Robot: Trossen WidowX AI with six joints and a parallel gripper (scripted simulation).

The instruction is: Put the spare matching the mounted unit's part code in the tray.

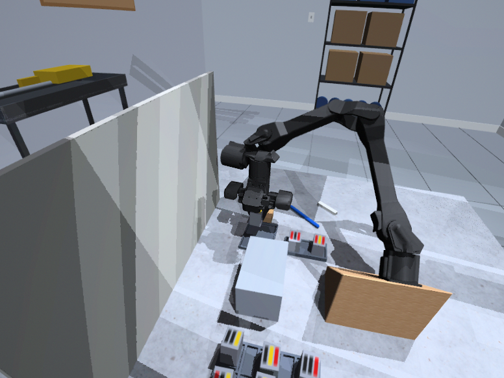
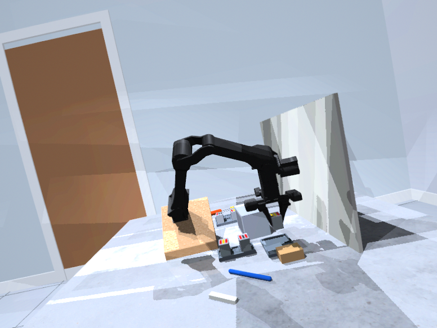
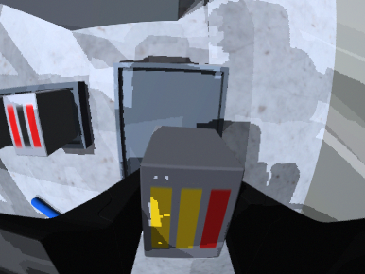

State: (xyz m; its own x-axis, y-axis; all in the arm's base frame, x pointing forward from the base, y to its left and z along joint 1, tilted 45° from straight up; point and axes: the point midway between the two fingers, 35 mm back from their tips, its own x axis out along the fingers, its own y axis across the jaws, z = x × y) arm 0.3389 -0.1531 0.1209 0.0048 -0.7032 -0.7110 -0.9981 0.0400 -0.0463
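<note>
My gripper tip is now 10 mm past the dark tray and 70 mm above it. Also, from my gripper tip: brown box: 90 mm to the right, 60 mm below; then grey mounted unit: 60 mm behind, 190 mm to the left, 20 mm below; then blue pen: 140 mm behind, 140 mm to the right, 70 mm below.
</note>
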